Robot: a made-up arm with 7 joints. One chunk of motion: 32 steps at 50 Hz.
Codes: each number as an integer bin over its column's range. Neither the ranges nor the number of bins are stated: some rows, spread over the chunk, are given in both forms.
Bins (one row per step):
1: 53 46 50 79 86 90
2: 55 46 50 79 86 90
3: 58 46 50 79 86 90
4: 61 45 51 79 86 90
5: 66 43 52 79 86 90
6: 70 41 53 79 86 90
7: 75 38 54 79 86 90
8: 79 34 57 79 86 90
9: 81 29 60 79 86 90
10: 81 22 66 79 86 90
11: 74 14 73 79 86 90
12: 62 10 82 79 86 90
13: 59 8 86 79 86 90
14: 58 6 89 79 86 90
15: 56 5 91 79 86 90
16: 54 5 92 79 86 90
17: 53 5 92 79 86 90
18: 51 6 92 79 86 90
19: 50 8 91 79 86 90
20: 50 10 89 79 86 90
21: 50 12 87 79 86 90
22: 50 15 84 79 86 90
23: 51 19 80 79 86 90
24: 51 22 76 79 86 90
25: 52 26 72 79 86 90
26: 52 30 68 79 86 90
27: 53 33 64 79 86 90
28: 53 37 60 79 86 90
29: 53 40 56 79 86 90
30: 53 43 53 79 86 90
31: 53 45 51 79 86 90
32: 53 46 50 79 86 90
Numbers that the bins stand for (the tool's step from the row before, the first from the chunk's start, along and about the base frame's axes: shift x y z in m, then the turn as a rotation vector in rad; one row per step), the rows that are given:
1: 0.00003 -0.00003 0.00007 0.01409 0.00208 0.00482
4: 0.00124 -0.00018 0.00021 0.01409 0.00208 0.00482
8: 0.00397 -0.00185 0.00106 0.01409 0.00208 0.00482
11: 0.00321 -0.00488 0.00332 0.01409 0.00208 0.00482
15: 0.00048 -0.00624 0.00587 0.01409 0.00208 0.00482
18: -0.00027 -0.00609 0.00601 0.01409 0.00208 0.00482
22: -0.00042 -0.00473 0.00488 0.01409 0.00208 0.00482
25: -0.00012 -0.00306 0.00318 0.01409 0.00208 0.00482
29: 0.00003 -0.00094 0.00092 0.01409 0.00208 0.00482
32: 0.00003 -0.00003 0.00007 0.01409 0.00208 0.00482
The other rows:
2: 0.00033 -0.00003 0.00007 0.01409 0.00208 0.00482
3: 0.00079 -0.00003 0.00007 0.01409 0.00208 0.00482
5: 0.00200 -0.00048 0.00035 0.01409 0.00208 0.00482
6: 0.00261 -0.00079 0.00049 0.01409 0.00208 0.00482
7: 0.00336 -0.00124 0.00064 0.01409 0.00208 0.00482
9: 0.00427 -0.00261 0.00148 0.01409 0.00208 0.00482
10: 0.00427 -0.00367 0.00233 0.01409 0.00208 0.00482
12: 0.00139 -0.00548 0.00460 0.01409 0.00208 0.00482
13: 0.00094 -0.00579 0.00516 0.01409 0.00208 0.00482
14: 0.00079 -0.00609 0.00559 0.01409 0.00208 0.00482
16: 0.00018 -0.00624 0.00601 0.01409 0.00208 0.00482
17: 0.00003 -0.00624 0.00601 0.01409 0.00208 0.00482
19: -0.00042 -0.00579 0.00587 0.01409 0.00208 0.00482
20: -0.00042 -0.00548 0.00559 0.01409 0.00208 0.00482
21: -0.00042 -0.00518 0.00530 0.01409 0.00208 0.00482
23: -0.00027 -0.00412 0.00431 0.01409 0.00208 0.00482
24: -0.00027 -0.00367 0.00375 0.01409 0.00208 0.00482
26: -0.00012 -0.00245 0.00262 0.01409 0.00208 0.00482
27: 0.00003 -0.00200 0.00205 0.01409 0.00208 0.00482
28: 0.00003 -0.00139 0.00148 0.01409 0.00208 0.00482
30: 0.00003 -0.00048 0.00049 0.01409 0.00208 0.00482
31: 0.00003 -0.00018 0.00021 0.01409 0.00208 0.00482

